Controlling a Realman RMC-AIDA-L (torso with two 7-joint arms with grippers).
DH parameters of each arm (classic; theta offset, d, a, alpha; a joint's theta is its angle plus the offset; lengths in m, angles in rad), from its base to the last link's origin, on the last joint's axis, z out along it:
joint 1: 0 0.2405 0 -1.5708
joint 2: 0 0 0 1.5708
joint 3: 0 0.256 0 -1.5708
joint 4: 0 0 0 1.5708
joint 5: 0 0.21 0 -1.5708
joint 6: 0 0 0 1.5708
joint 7: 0 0.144 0 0
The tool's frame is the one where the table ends.
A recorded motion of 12 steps. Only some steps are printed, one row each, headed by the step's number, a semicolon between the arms.
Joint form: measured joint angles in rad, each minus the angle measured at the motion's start. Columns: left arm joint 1, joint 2, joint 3, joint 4, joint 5, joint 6, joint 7; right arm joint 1, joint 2, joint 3, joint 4, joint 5, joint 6, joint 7.
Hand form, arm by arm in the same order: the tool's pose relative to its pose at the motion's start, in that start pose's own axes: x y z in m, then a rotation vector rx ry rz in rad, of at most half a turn. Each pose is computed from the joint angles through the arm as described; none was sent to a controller.
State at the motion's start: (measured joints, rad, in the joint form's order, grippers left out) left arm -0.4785 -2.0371 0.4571 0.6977 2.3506 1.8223 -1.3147; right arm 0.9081 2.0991 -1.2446 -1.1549 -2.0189 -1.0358 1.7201
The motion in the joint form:
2: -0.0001 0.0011 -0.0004 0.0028 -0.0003 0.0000 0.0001; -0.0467 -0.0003 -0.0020 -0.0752 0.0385 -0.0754 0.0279
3: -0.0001 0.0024 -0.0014 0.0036 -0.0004 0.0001 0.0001; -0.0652 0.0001 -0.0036 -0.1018 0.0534 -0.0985 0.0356
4: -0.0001 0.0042 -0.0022 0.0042 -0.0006 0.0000 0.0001; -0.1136 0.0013 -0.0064 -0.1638 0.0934 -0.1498 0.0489
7: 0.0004 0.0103 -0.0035 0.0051 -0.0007 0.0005 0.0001; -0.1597 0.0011 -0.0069 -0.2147 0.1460 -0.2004 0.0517
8: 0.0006 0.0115 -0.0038 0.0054 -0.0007 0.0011 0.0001; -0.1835 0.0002 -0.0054 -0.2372 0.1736 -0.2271 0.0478
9: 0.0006 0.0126 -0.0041 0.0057 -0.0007 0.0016 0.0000; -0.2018 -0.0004 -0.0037 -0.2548 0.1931 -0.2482 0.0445
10: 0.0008 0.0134 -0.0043 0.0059 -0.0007 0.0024 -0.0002; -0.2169 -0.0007 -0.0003 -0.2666 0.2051 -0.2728 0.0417
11: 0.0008 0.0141 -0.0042 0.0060 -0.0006 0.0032 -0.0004; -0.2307 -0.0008 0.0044 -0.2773 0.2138 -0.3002 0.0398
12: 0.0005 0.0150 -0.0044 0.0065 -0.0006 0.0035 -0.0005; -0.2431 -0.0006 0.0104 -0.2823 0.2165 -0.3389 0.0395
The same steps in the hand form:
2: 0.0004 -0.0005 -0.0009 0.0029 -0.0011 0.0024; -0.0045 0.0093 -0.0130 -0.0436 -0.0346 0.0237
3: 0.0006 -0.0009 -0.0016 0.0050 -0.0013 0.0032; -0.0057 0.0128 -0.0178 -0.0565 -0.0471 0.0307
4: 0.0007 -0.0013 -0.0025 0.0074 -0.0018 0.0040; -0.0075 0.0212 -0.0300 -0.0838 -0.0787 0.0474
7: 0.0009 -0.0024 -0.0054 0.0131 -0.0045 0.0058; -0.0091 0.0298 -0.0421 -0.1143 -0.1175 0.0625
8: 0.0009 -0.0026 -0.0060 0.0139 -0.0050 0.0062; -0.0091 0.0340 -0.0487 -0.1297 -0.1364 0.0669
9: 0.0010 -0.0027 -0.0065 0.0146 -0.0054 0.0065; -0.0090 0.0372 -0.0538 -0.1412 -0.1497 0.0687
10: 0.0010 -0.0028 -0.0069 0.0147 -0.0056 0.0065; -0.0075 0.0406 -0.0582 -0.1560 -0.1554 0.0709
11: 0.0011 -0.0028 -0.0072 0.0145 -0.0060 0.0066; -0.0058 0.0441 -0.0625 -0.1727 -0.1581 0.0728
12: 0.0013 -0.0030 -0.0076 0.0152 -0.0065 0.0074; -0.0022 0.0489 -0.0665 -0.2005 -0.1527 0.0778

